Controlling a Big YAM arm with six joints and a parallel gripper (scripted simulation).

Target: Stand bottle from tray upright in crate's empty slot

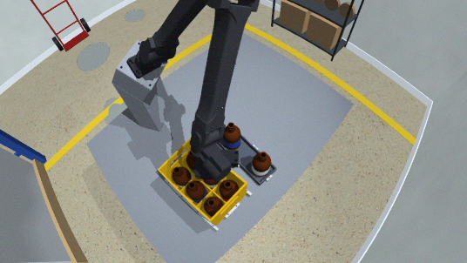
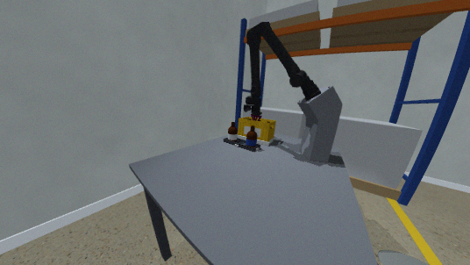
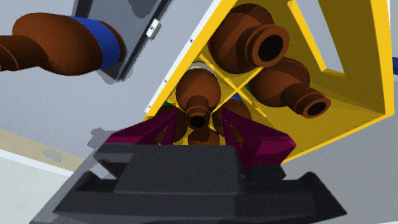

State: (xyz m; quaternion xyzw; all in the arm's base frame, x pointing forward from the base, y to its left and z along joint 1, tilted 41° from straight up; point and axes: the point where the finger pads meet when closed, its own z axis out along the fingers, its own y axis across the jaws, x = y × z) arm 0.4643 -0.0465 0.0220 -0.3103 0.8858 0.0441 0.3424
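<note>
My gripper is now 60 mm above the glass bottle. The rest, counted from my hand: yellow crate: 40 mm to the right, 70 mm below; dark tray: 180 mm to the left, 140 mm below.
</note>
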